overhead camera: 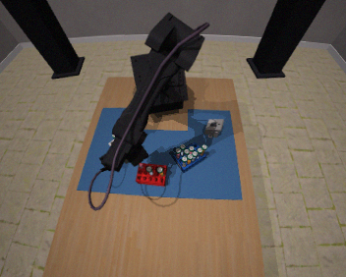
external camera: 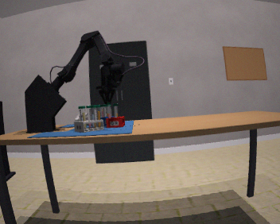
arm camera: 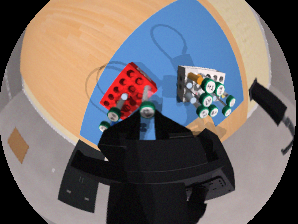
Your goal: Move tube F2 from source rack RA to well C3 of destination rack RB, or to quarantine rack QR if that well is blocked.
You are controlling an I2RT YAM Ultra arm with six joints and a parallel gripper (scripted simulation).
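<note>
My hand is 60 mm above the white-capped tube, 10 mm to the left of it and 10 mm short of it. The rest, counted from my hand: white rack RB 110 mm below, 110 mm behind, 100 mm to the right; blue rack RA 220 mm to the left, 110 mm below, 30 mm behind; red rack QR 110 mm below, 40 mm to the left, 40 mm ahead.
</note>
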